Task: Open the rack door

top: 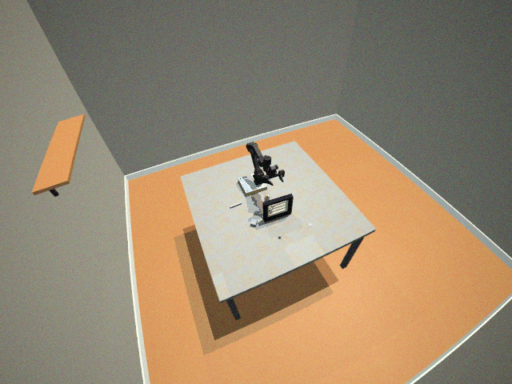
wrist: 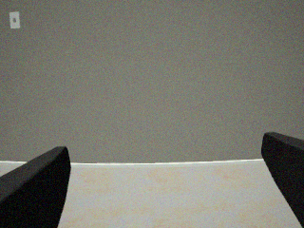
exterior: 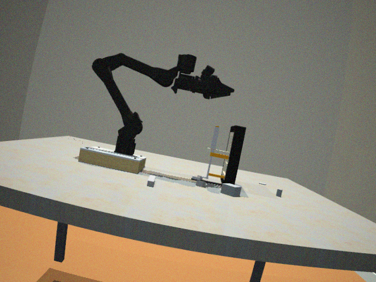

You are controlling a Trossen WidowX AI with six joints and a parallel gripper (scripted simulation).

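My gripper tip is now 21 cm above the upright handle, 8 cm to the left of it and 4 cm past it.
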